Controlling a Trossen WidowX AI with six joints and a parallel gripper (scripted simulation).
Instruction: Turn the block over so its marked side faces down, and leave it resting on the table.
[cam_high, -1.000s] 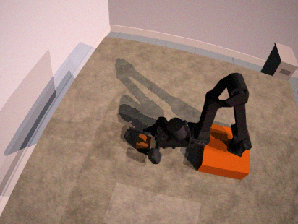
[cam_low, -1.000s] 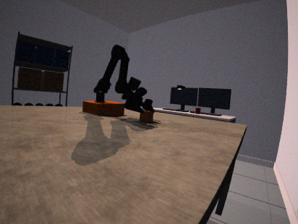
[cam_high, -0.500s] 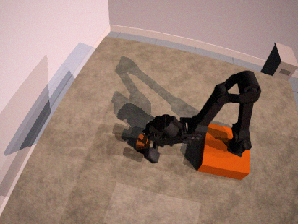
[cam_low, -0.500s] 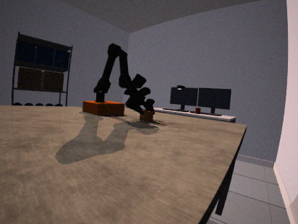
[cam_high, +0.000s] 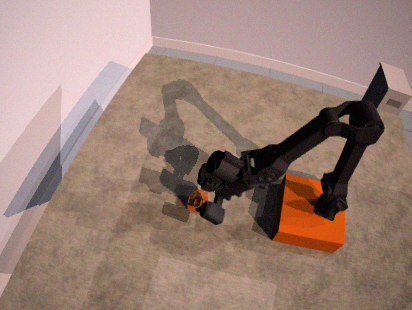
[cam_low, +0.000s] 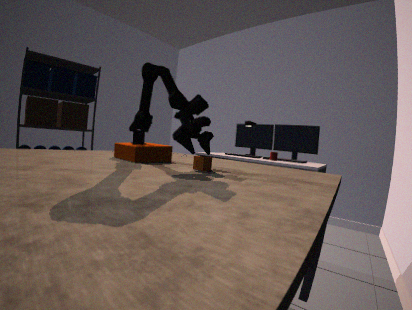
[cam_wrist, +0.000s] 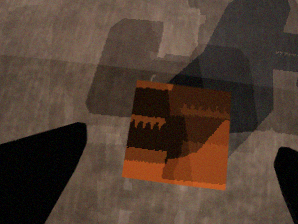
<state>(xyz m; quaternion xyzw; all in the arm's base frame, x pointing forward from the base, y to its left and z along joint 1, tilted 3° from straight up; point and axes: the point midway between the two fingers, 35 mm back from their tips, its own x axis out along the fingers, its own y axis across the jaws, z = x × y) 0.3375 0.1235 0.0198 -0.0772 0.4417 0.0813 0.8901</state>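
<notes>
The orange block lies 30 mm below my gripper tip and 10 mm behind it.
</notes>
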